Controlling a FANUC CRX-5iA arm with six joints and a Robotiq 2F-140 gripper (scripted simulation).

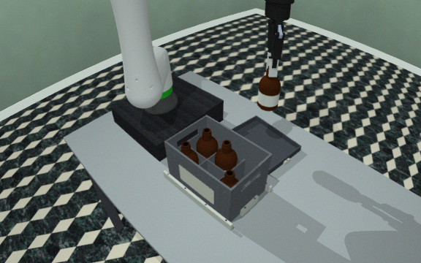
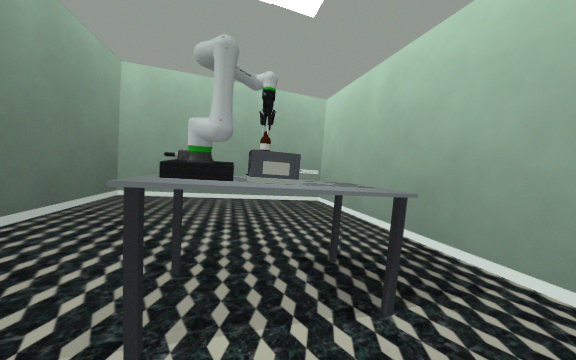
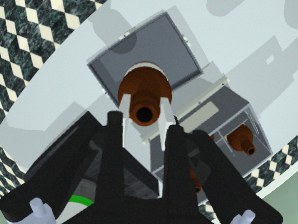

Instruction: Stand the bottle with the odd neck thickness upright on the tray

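Right now my hand is 9 cm above the brown bottle. Also, from my hand: glass bottle (26 cm below, 23 cm to the right, 4 cm behind); then crate (27 cm below, 26 cm to the right, 6 cm ahead); then dark grey tray (34 cm below).
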